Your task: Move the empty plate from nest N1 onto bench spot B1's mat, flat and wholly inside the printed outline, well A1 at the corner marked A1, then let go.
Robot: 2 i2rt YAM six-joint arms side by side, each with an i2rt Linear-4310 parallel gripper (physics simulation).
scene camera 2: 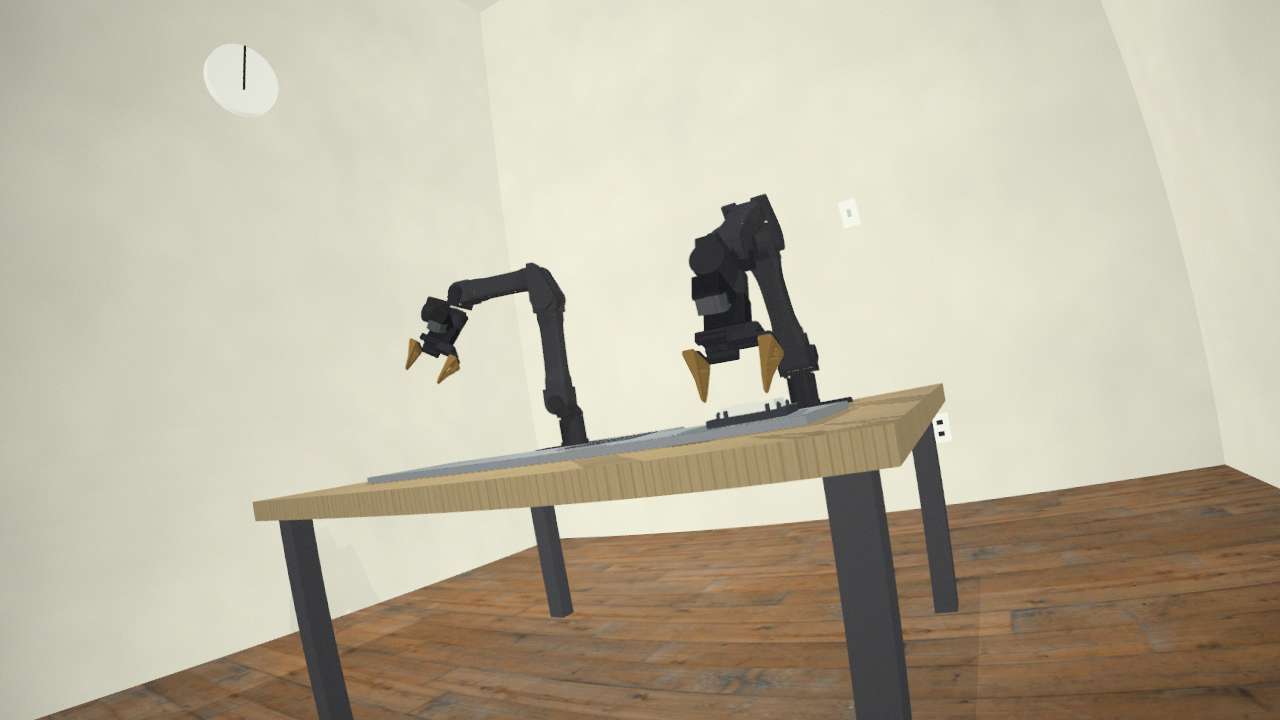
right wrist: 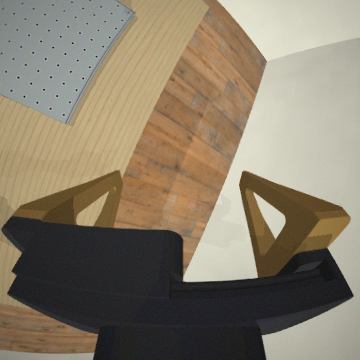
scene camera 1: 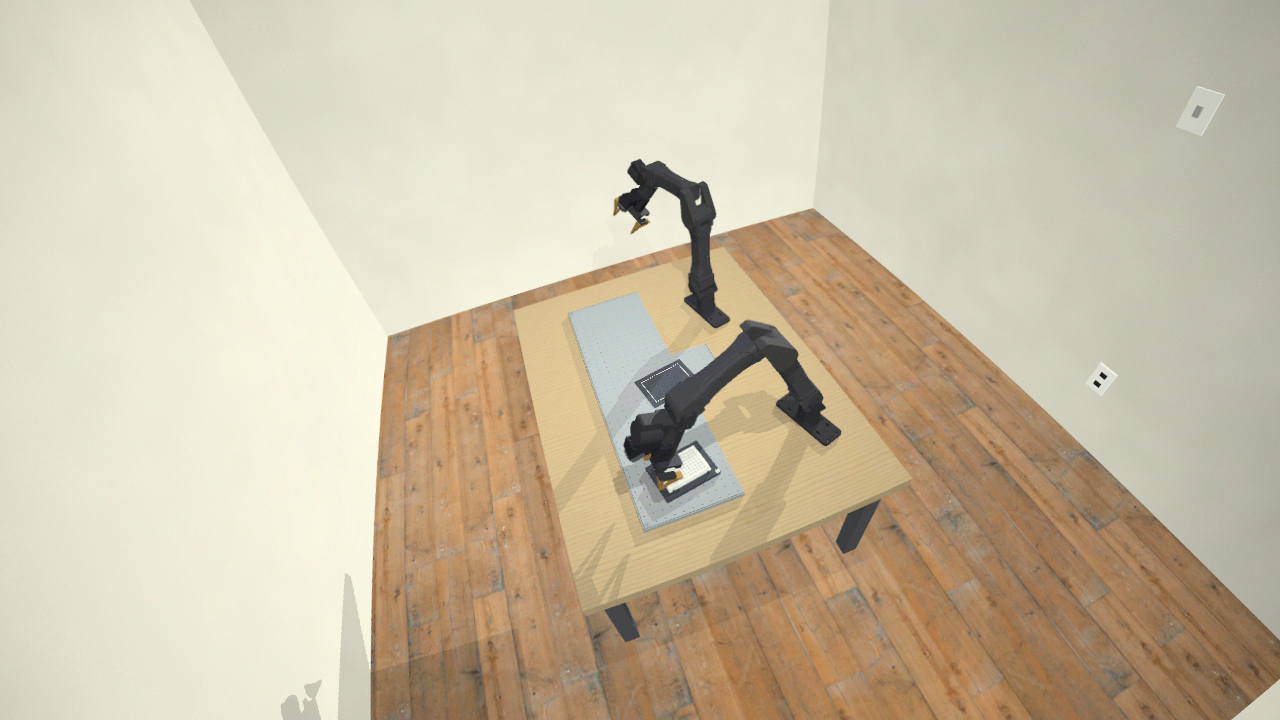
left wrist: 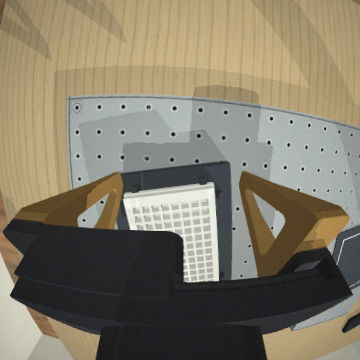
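Seen in the pictures: left gripper, fingertip midpoint: [scene camera 2: 734, 396] [scene camera 1: 653, 474] [left wrist: 180, 177]; right gripper, fingertip midpoint: [scene camera 2: 421, 376] [right wrist: 180, 176] [scene camera 1: 622, 224]; left arm's base at its link origin: [scene camera 1: 807, 418]; right arm's base at its link origin: [scene camera 1: 706, 310].
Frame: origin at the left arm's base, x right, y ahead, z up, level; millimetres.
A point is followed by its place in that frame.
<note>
The white gridded plate [scene camera 1: 693, 464] @[x 72, y 361, z 37 mm] [scene camera 2: 751, 409] @[x 85, y 454, z 30 mm] [left wrist: 200, 205] @[x 117, y 434, z 39 mm] lies flat in the dark nest [scene camera 1: 684, 494] [scene camera 2: 726, 421] @[x 123, y 468, z 19 mm] [left wrist: 225, 215] @[x 141, y 410, z 25 mm]. My left gripper [scene camera 1: 658, 471] @[x 105, y 466, z 53 mm] [scene camera 2: 735, 395] @[x 105, y 466, z 53 mm] [left wrist: 180, 177] @[x 105, y 466, z 53 mm] is open above the plate; in the left wrist view its fingers stand on either side of the plate, near its far short edge. Part of the plate is hidden by the gripper body. The dark mat [scene camera 1: 665, 383] @[x 370, y 240, z 15 mm] [left wrist: 348, 256] @[x 352, y 258, z 15 mm] with a white printed outline lies further up the board in scene camera 1, partly behind the left arm. My right gripper [scene camera 1: 624, 223] @[x 926, y 1, z 244 mm] [scene camera 2: 424, 375] @[x 926, y 1, z 244 mm] [right wrist: 180, 176] @[x 926, y 1, z 244 mm] is open, high above the table. The corner marks are too small to read.
The grey perforated board [scene camera 1: 613, 358] @[x 575, y 306, z 13 mm] [scene camera 2: 501, 465] @[x 516, y 421, z 5 mm] [left wrist: 300, 150] @[x 243, y 457, z 13 mm] [right wrist: 50, 55] @[x 769, y 163, z 13 mm] lies on the wooden table [scene camera 1: 751, 501] @[x -92, y 302, z 0 mm] [scene camera 2: 581, 477] @[x 271, y 701, z -10 mm] [left wrist: 165, 40] @[x 121, y 601, z 0 mm] [right wrist: 100, 110] @[x 877, y 85, z 0 mm] under nest and mat. The nest has small raised posts around the plate. The left arm reaches across the board beside the mat.
</note>
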